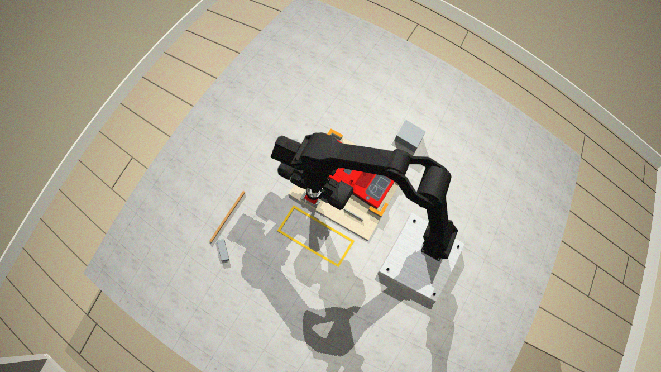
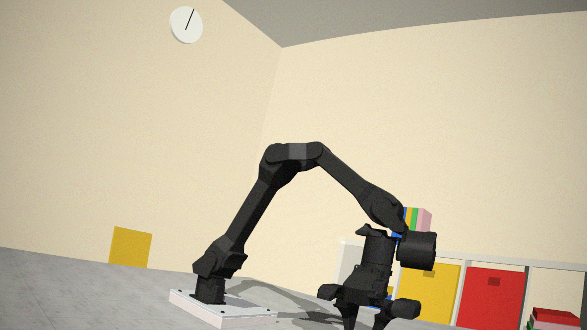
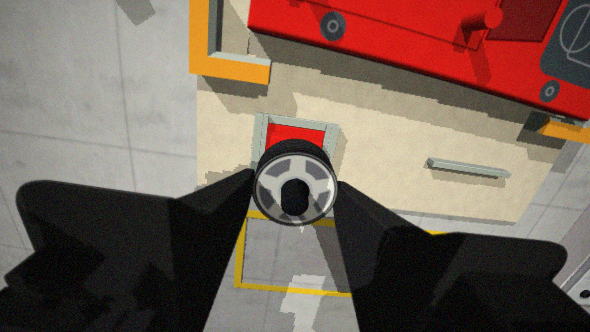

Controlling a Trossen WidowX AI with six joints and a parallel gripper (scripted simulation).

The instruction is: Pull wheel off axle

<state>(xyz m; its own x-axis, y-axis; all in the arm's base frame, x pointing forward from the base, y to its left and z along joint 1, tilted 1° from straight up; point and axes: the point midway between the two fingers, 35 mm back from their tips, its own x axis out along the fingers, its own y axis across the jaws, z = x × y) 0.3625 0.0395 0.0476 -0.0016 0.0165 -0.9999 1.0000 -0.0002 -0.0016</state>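
Now: the dark upright axle 10 mm below my gripper tip. Round my gripper tip: wooden stick (180 mm to the left, 170 mm ahead, 40 mm below); then grey bar (100 mm to the right, 60 mm behind, 30 mm below); then wheel (right at my gripper tip).
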